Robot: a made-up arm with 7 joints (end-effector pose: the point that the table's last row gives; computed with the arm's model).
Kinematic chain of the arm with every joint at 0, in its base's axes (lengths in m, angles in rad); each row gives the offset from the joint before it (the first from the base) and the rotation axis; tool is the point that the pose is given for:
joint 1: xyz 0 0.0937 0 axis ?
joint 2: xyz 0 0.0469 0 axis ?
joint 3: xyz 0 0 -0.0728 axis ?
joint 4: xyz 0 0 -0.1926 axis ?
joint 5: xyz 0 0 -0.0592 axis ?
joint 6: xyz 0 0 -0.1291 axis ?
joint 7: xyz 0 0 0 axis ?
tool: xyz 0 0 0
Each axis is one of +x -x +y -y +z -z.
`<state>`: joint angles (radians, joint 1 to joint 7).
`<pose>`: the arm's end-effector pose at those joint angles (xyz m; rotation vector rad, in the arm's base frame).
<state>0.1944 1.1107 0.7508 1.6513 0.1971 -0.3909 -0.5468</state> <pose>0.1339 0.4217 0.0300 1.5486 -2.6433 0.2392</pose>
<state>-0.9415 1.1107 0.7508 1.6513 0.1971 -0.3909 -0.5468</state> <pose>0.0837 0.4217 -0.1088 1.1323 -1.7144 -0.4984</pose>
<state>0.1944 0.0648 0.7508 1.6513 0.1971 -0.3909 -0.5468</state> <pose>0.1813 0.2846 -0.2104 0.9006 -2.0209 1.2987</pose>
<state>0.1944 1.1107 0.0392 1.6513 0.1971 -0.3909 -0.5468</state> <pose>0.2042 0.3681 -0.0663 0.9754 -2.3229 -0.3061</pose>
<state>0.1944 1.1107 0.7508 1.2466 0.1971 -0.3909 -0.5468</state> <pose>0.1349 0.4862 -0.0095 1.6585 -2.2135 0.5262</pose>
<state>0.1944 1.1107 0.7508 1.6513 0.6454 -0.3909 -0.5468</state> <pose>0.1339 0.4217 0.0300 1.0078 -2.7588 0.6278</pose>
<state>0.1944 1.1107 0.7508 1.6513 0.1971 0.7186 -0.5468</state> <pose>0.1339 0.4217 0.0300 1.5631 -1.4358 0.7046</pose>
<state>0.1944 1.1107 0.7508 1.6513 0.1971 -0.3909 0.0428</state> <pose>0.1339 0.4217 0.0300 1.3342 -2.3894 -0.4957</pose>
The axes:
joint 1: -y
joint 2: +x
joint 3: +z
joint 4: -y
joint 5: +z
joint 6: +y
joint 7: -x

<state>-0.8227 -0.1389 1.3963 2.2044 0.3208 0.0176 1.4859</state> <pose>-0.1090 0.2673 -0.1371 0.0063 -1.1298 -0.4817</pose>
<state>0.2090 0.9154 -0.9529 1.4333 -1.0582 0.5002 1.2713</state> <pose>0.1675 0.2788 -0.2691 0.3893 0.5370 -1.7151</pose>
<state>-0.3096 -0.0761 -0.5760 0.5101 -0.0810 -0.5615 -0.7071</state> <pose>-0.0560 0.0580 -0.4280 0.2083 -0.8856 -0.1896</pose>
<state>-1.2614 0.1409 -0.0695 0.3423 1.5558 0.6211 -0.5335</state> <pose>-0.3990 0.1984 -0.1937 0.6793 1.5633 1.1878</pose>
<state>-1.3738 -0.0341 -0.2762 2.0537 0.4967 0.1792 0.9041</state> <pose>-0.1415 0.0891 -0.1919 -1.3502 -0.6490 0.2850</pose>
